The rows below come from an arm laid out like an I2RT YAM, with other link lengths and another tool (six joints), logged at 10 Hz.
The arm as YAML. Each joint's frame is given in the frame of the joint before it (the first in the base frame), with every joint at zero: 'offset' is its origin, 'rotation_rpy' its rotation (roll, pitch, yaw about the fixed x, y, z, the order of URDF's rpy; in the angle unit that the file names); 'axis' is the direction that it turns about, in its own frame. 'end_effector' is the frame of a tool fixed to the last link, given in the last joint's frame.
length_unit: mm
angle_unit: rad
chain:
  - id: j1
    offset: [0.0, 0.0, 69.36]
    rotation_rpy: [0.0, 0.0, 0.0]
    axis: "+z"
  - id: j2
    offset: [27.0, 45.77, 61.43]
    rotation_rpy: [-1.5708, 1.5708, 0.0]
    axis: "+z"
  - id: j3
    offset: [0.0, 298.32, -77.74]
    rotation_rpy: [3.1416, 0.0, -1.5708]
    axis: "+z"
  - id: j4
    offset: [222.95, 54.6, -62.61]
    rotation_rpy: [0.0, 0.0, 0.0]
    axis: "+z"
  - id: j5
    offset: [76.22, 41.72, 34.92]
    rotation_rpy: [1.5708, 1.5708, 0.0]
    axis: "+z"
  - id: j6
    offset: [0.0, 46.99, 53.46]
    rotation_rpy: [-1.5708, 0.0, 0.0]
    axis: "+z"
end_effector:
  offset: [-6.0, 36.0, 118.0]
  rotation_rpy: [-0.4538, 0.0, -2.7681]
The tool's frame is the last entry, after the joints.
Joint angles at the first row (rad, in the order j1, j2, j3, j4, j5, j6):
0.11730 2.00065 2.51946 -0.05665 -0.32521 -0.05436
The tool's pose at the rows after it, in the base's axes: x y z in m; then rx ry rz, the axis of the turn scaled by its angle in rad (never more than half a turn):
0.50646, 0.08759, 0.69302, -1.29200, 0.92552, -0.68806
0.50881, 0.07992, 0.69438, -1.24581, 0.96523, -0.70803
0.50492, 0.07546, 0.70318, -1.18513, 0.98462, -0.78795
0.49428, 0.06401, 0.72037, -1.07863, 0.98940, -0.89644
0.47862, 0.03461, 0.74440, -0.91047, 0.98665, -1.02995
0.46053, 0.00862, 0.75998, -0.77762, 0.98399, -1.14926
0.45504, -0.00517, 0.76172, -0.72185, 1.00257, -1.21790
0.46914, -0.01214, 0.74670, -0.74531, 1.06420, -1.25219
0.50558, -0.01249, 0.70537, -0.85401, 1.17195, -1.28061
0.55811, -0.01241, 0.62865, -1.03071, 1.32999, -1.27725
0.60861, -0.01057, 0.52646, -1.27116, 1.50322, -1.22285
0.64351, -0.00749, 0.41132, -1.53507, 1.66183, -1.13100
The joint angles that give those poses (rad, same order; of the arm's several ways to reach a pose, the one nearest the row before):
0.09861 1.99117 2.50623 -0.02507 -0.28744 -0.01621
0.10206 1.98994 2.50071 -0.01619 -0.22830 -0.01278
0.11806 1.98997 2.50420 0.01659 -0.14402 -0.05588
0.12800 1.99378 2.51752 0.08833 -0.04176 -0.10434
0.10663 2.03228 2.59912 0.17379 0.07039 -0.14745
0.07916 2.04381 2.62562 0.26259 0.15126 -0.20161
0.06200 2.03572 2.59644 0.31802 0.19437 -0.24319
0.04901 2.01479 2.50958 0.33625 0.21228 -0.27560
0.04101 1.99075 2.34744 0.34809 0.21229 -0.32941
0.03338 1.98691 2.14445 0.34467 0.21039 -0.38281
0.02613 2.01818 1.97850 0.28478 0.19283 -0.43164
0.02193 2.08036 1.85108 0.20735 0.17452 -0.48581

